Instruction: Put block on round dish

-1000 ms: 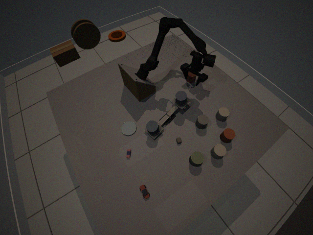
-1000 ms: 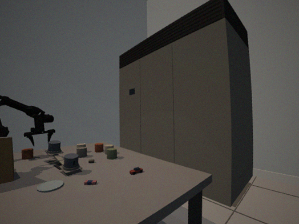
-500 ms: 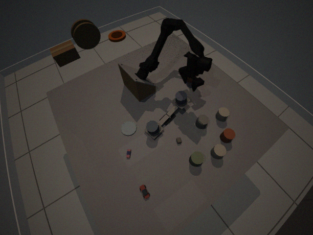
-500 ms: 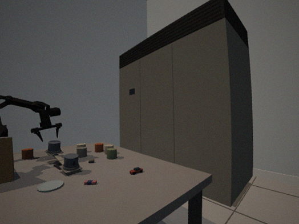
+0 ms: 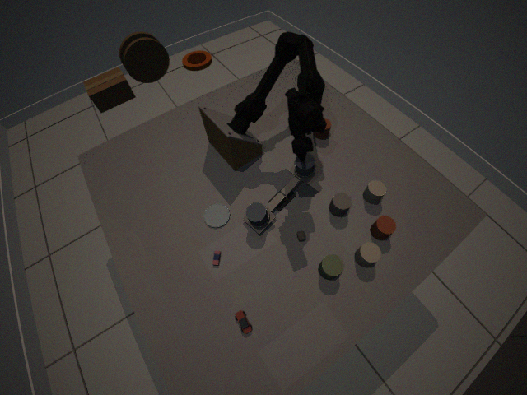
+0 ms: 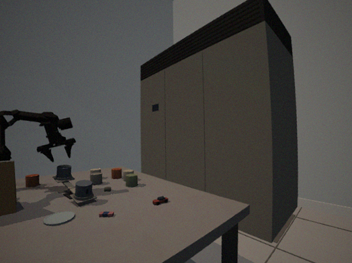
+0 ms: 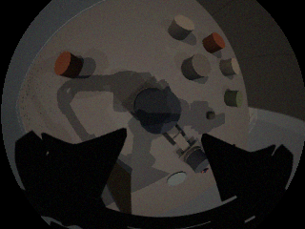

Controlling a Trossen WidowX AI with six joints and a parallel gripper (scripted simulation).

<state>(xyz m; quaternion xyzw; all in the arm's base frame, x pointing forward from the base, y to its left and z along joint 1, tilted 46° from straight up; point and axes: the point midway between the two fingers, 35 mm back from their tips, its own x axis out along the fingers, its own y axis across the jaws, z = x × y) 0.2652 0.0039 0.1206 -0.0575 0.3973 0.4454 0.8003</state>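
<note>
Right now the cup is 26 cm to the right of my gripper tip, 12 cm below it and 5 cm ahead of it. Round my gripper tip: balance 15 cm below, 10 cm to the right, 3 cm ahead; balance beam 14 cm below, 10 cm to the right, 3 cm ahead; teal block 24 cm to the right, 14 cm below, 4 cm ahead.
</note>
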